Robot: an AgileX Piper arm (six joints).
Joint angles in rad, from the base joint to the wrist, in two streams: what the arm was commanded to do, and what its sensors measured. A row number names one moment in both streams.
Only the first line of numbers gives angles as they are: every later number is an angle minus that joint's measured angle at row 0.
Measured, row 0: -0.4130, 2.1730, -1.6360, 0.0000, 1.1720, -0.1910
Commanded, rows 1 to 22: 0.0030, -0.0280, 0.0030, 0.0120, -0.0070, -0.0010; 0.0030, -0.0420, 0.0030, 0.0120, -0.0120, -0.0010; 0.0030, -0.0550, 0.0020, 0.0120, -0.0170, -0.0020; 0.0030, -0.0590, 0.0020, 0.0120, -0.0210, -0.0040; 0.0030, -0.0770, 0.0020, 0.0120, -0.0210, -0.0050; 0.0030, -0.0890, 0.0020, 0.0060, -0.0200, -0.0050; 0.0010, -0.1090, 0.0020, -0.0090, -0.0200, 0.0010; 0.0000, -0.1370, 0.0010, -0.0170, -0.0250, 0.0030; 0.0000, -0.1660, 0.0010, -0.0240, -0.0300, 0.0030; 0.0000, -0.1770, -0.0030, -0.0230, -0.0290, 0.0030; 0.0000, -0.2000, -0.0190, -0.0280, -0.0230, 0.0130; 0.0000, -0.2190, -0.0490, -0.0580, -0.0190, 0.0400; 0.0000, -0.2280, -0.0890, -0.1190, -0.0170, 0.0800; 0.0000, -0.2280, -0.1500, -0.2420, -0.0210, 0.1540; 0.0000, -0.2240, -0.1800, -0.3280, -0.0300, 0.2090; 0.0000, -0.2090, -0.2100, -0.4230, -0.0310, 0.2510; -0.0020, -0.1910, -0.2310, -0.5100, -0.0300, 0.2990; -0.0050, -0.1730, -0.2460, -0.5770, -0.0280, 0.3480; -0.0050, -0.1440, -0.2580, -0.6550, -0.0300, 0.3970; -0.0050, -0.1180, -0.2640, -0.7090, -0.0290, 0.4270; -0.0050, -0.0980, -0.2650, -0.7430, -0.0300, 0.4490; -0.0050, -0.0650, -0.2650, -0.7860, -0.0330, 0.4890
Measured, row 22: -0.0010, -0.1110, -0.2610, -0.7070, -0.0270, 0.4290
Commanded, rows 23 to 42: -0.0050, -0.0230, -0.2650, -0.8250, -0.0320, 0.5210; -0.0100, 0.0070, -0.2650, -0.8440, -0.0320, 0.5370; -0.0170, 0.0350, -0.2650, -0.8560, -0.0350, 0.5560; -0.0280, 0.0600, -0.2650, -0.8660, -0.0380, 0.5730; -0.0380, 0.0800, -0.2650, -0.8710, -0.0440, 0.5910; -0.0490, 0.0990, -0.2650, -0.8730, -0.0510, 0.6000; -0.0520, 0.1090, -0.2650, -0.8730, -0.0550, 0.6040; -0.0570, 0.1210, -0.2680, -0.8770, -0.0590, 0.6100; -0.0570, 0.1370, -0.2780, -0.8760, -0.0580, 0.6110; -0.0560, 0.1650, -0.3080, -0.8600, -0.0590, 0.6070; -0.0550, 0.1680, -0.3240, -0.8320, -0.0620, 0.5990; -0.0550, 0.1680, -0.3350, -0.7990, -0.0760, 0.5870; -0.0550, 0.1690, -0.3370, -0.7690, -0.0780, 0.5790; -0.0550, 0.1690, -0.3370, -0.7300, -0.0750, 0.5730; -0.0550, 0.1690, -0.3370, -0.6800, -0.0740, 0.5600; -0.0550, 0.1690, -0.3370, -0.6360, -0.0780, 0.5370; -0.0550, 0.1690, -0.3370, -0.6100, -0.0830, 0.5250; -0.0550, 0.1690, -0.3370, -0.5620, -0.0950, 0.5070; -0.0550, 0.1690, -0.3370, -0.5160, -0.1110, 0.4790; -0.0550, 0.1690, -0.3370, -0.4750, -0.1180, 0.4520
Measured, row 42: -0.0520, 0.1730, -0.3320, -0.5270, -0.1020, 0.4930
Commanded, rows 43 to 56: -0.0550, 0.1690, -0.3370, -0.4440, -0.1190, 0.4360; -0.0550, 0.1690, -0.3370, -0.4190, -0.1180, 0.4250; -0.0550, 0.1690, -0.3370, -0.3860, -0.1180, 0.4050; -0.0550, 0.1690, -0.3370, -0.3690, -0.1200, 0.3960; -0.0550, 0.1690, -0.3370, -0.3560, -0.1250, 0.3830; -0.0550, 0.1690, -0.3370, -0.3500, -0.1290, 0.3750; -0.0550, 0.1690, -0.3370, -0.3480, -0.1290, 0.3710; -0.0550, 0.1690, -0.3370, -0.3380, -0.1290, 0.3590; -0.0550, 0.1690, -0.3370, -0.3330, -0.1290, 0.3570; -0.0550, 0.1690, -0.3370, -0.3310, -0.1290, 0.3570; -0.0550, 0.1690, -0.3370, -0.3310, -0.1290, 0.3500; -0.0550, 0.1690, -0.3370, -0.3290, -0.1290, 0.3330; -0.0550, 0.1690, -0.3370, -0.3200, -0.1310, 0.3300; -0.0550, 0.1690, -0.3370, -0.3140, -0.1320, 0.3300
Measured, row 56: -0.0520, 0.1730, -0.3320, -0.3220, -0.1270, 0.3410
